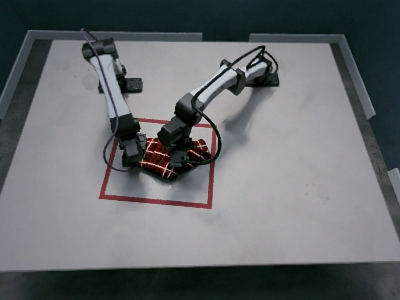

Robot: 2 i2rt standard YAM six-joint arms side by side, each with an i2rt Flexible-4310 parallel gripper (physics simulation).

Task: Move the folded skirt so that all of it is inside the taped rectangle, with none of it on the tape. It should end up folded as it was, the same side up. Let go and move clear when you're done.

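The folded skirt [156, 159], red and black plaid with white lines, lies bunched and creased in the upper middle of the red taped rectangle [155, 201]. Its right corner comes up to the right tape line; I cannot tell whether it touches. My right gripper [132, 161] is at the skirt's left edge, inside the left tape line, and appears shut on that edge. My left gripper [178, 161] is over the skirt's middle and right part and appears shut on it. The fingertips of both are hidden, and the grippers and left arm cover part of the skirt.
The left arm reaches over the rectangle's top tape line from its base at the upper right, and its black cable loops over the right tape line. The right arm comes down from the upper left, with its cable looping over the left tape line. The pale table [280, 210] surrounds the rectangle.
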